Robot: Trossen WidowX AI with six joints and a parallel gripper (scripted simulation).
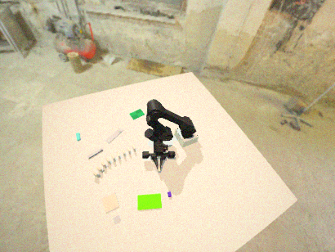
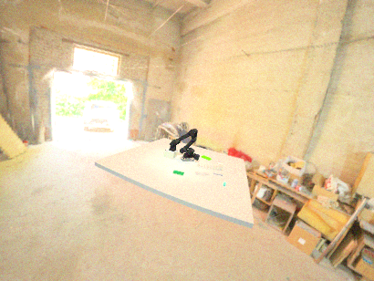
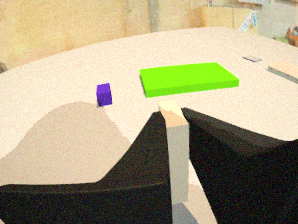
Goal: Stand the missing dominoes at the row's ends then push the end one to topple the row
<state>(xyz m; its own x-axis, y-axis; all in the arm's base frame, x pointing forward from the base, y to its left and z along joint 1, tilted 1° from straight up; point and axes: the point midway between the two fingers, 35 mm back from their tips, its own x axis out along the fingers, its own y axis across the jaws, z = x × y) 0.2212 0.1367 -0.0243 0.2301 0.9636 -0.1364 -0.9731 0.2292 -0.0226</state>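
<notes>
Now: the bright green slab 140 mm to the left of my gripper tip, 90 mm ahead of it and 50 mm below it. The rest, counted from my gripper tip: beige tile (280 mm ahead, 90 mm to the left, 50 mm below); then small grey square (260 mm ahead, 170 mm to the left, 50 mm below); then small purple cube (130 mm to the left, 40 mm below, 20 mm behind).
</notes>
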